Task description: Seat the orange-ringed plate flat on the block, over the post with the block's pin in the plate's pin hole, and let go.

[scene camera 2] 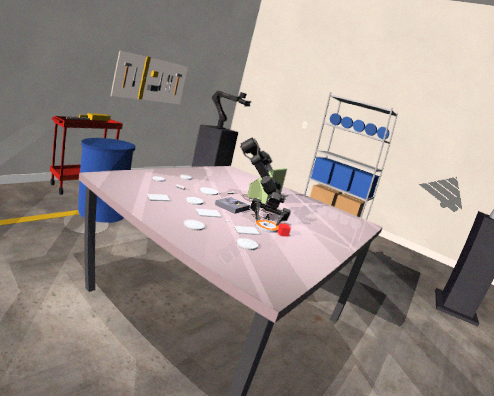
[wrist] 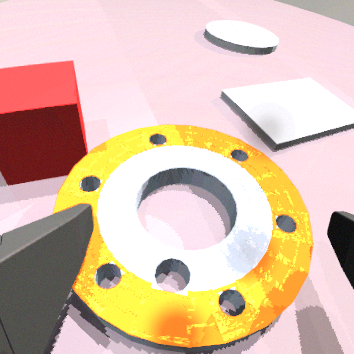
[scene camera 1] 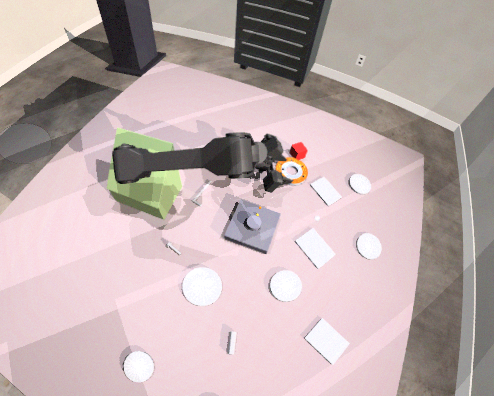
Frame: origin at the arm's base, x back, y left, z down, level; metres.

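Seen in the pictures: gripper, between the fingertips: (scene camera 2: 266, 221) (wrist: 213, 219) (scene camera 1: 289, 170); arm's base, origin of its link: (scene camera 2: 269, 174) (scene camera 1: 142, 162).
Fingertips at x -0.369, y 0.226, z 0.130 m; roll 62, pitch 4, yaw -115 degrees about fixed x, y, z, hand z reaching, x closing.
Pixels of each thing's middle, then the offset from my fingertips to it. "spot": a spot on its surface instead.
- orange-ringed plate, middle of its body: (wrist: 184, 211) (scene camera 1: 291, 171) (scene camera 2: 267, 226) dz +0.014, dx -0.007, dy +0.013 m
- grey block, middle of its body: (scene camera 1: 253, 224) (scene camera 2: 232, 203) dz +0.000, dx +0.048, dy -0.224 m
- round post, a spot on its surface: (scene camera 1: 253, 222) spot: dz -0.020, dx +0.048, dy -0.227 m
- red cube, middle of its body: (wrist: 39, 120) (scene camera 1: 298, 151) (scene camera 2: 284, 230) dz +0.000, dx -0.009, dy +0.095 m
- white square tile, middle of its body: (wrist: 295, 106) (scene camera 1: 326, 191) (scene camera 2: 246, 230) dz +0.017, dx -0.135, dy -0.016 m
- white disc, middle of its body: (wrist: 241, 35) (scene camera 1: 360, 184) (scene camera 2: 247, 244) dz +0.016, dx -0.249, dy +0.061 m
The orange-ringed plate (scene camera 1: 303, 170) (scene camera 2: 259, 225) (wrist: 255, 200) lies flat on the table, with a large centre hole, a smaller hole in its white part and several holes around its orange rim. My gripper (scene camera 1: 278, 165) (scene camera 2: 270, 218) (wrist: 213, 219) is open and empty. In the wrist view its left fingertip overlaps the plate's left rim and its right fingertip stands just beyond the right rim. The grey block (scene camera 1: 268, 233) (scene camera 2: 230, 204) lies apart from the plate, with a round post (scene camera 1: 253, 222) standing on it and small orange and yellow marks beside the post. The pin cannot be told clearly.
A red cube (scene camera 1: 298, 150) (scene camera 2: 284, 230) (wrist: 40, 120) stands close beside the plate. A white square tile (scene camera 1: 326, 191) (wrist: 295, 111) and a white disc (scene camera 1: 360, 184) (wrist: 241, 36) lie beyond it. A green faceted block (scene camera 1: 145, 192) stands by the arm's base.
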